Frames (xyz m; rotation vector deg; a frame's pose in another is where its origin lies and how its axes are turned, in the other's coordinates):
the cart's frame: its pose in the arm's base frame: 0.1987 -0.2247 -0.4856 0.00 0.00 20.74
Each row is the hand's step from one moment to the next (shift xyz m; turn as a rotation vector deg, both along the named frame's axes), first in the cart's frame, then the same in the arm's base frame.
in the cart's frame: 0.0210 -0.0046 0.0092 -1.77 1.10 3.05
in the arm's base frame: 0.0213 0.0031 0.0092 -2.04 0.40 3.05
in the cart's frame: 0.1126 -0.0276 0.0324 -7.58 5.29 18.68
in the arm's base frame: 0.1151 0.0141 0.0324 -8.96 2.26 18.68
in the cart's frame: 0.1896 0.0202 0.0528 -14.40 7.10 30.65
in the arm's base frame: 0.1702 0.0860 0.0528 -15.98 1.54 30.65
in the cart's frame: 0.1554 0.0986 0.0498 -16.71 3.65 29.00
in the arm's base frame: 0.1104 0.1472 0.0498 -16.92 -2.50 29.00
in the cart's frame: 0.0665 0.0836 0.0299 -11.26 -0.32 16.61
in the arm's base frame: 0.0326 0.1017 0.0299 -10.42 -4.29 16.61
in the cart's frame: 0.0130 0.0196 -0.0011 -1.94 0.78 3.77
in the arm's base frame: 0.0052 0.0229 -0.0011 -2.09 0.04 3.77
